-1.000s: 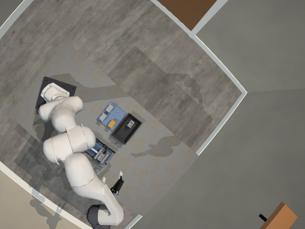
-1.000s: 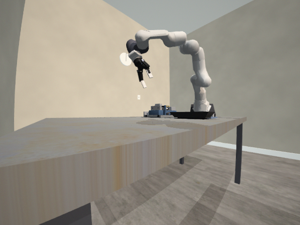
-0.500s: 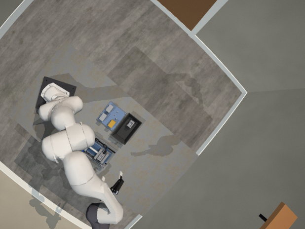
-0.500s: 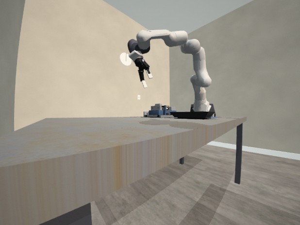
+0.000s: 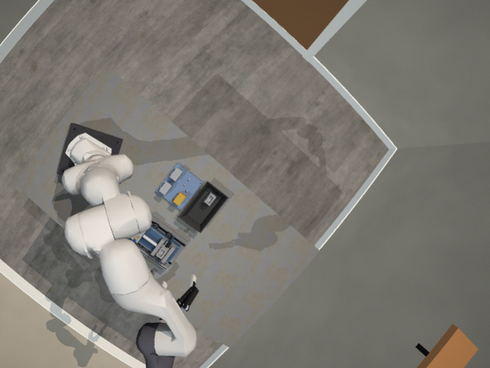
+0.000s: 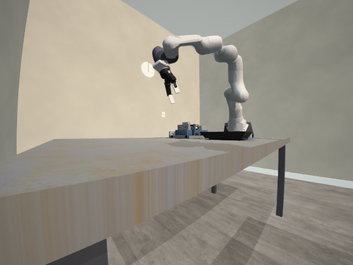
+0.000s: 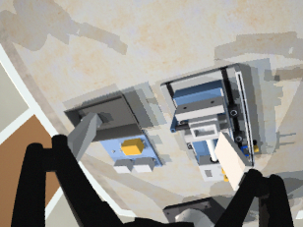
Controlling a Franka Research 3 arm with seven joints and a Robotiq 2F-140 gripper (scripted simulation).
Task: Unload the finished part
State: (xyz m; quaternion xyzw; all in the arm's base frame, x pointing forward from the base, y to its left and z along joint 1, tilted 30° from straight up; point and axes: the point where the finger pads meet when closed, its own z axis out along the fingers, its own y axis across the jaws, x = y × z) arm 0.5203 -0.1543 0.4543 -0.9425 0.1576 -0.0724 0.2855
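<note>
The blue vise lies 23 cm below my hand, 19 cm behind it and 4 cm to the right of it. From my hand the other things lie so: orange block: 26 cm behind, 24 cm below, 21 cm to the left; blue fixture plate: 31 cm behind, 26 cm below, 25 cm to the left.
</note>
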